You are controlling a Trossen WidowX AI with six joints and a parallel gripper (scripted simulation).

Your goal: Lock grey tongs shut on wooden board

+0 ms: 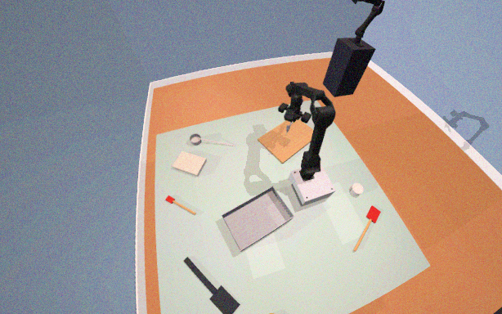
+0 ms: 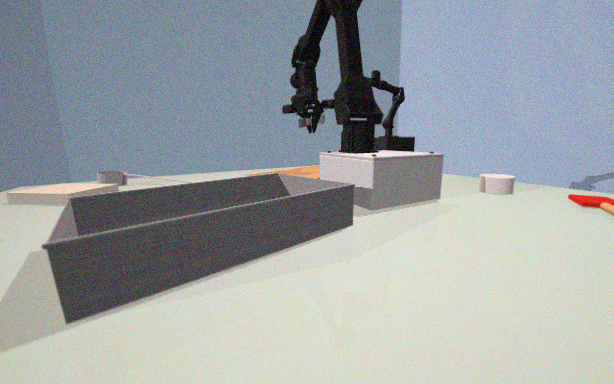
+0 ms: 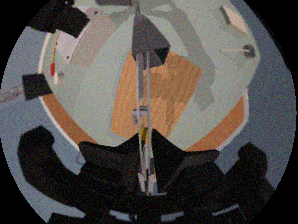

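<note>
Right now the wooden board is 14 cm below my gripper tip. The rest, counted from my gripper tip: white puck 23 cm behind, 47 cm to the left, 13 cm below; then grey roasting tin 35 cm ahead, 47 cm to the left, 12 cm below; then pale board 67 cm ahead, 4 cm to the left, 13 cm below.
</note>
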